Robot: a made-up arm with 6 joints.
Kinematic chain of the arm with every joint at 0, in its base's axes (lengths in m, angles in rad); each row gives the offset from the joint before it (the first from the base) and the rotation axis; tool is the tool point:
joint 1: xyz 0 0 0.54 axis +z
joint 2: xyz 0.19 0 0 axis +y
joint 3: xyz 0 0 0.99 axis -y
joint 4: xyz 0 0 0.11 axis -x
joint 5: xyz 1.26 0 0 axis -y
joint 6: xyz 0.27 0 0 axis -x
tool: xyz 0 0 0
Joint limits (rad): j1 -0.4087..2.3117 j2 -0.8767..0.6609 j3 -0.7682..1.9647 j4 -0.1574..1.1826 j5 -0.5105..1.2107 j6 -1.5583..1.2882
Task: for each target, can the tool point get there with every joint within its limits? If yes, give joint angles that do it. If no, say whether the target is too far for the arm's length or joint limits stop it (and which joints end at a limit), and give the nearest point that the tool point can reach.
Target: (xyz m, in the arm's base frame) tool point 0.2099 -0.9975 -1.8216
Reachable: no: joint limits stop it (at a limit: joint 1, joint 2, joint 3, joint 5) | nearest point 0.9062 -0.4986 -0.1561 | short by 1.873 m
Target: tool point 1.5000 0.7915 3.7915
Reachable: no: too far | nearest point 1.1065 0.5839 2.8310 | short by 1.059 m
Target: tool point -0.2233 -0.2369 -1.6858
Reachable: no: joint limits stop it (at a limit: joint 1, joint 2, joint 3, joint 4, joint 5) | nearest point -0.6827 0.7156 -0.1619 | short by 1.855 m
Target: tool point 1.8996 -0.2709 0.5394
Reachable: yes | joints -0.1701 0.5264 -0.2573 0.3449 0.6414 0.7980
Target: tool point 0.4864 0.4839 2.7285
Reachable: yes | joints 0.7841 -0.3774 0.4863 -0.0149 0.2213 -0.7138
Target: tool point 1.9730 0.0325 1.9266
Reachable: yes | joints -0.0663 0.4522 0.6187 0.8061 0.9926 -1.1341
